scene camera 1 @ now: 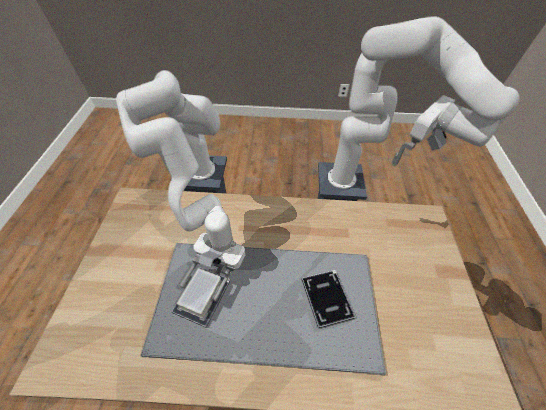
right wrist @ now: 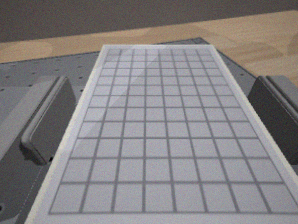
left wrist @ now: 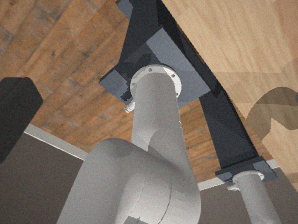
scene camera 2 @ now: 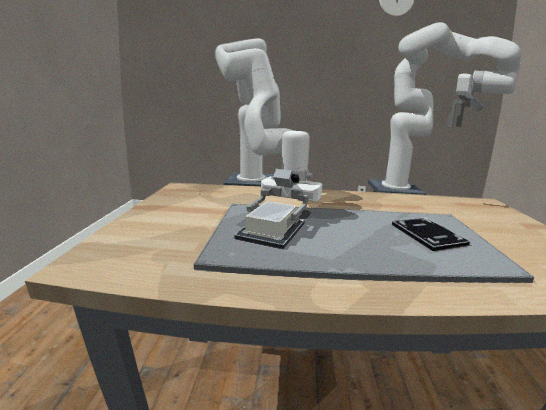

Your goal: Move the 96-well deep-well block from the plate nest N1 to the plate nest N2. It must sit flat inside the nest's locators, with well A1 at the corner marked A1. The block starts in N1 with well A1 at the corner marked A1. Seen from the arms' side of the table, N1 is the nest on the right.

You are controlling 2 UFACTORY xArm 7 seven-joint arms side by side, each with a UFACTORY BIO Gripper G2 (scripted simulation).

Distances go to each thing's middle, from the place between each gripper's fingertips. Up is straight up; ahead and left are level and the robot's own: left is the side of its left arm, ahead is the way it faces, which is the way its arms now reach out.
Labels:
The deep-well block (scene camera 2: 272, 220) lies 20 mm below my right hand and 10 mm ahead of it. From my right hand the other things lie so: nest N2 (scene camera 1: 322, 298): 400 mm to the left, 40 mm below, 20 mm behind.
I see my left gripper 430 mm short of the nest N2, 250 mm to the left of it and 280 mm above it. Round my left hand: deep-well block: 460 mm ahead, 650 mm to the right, 250 mm below.

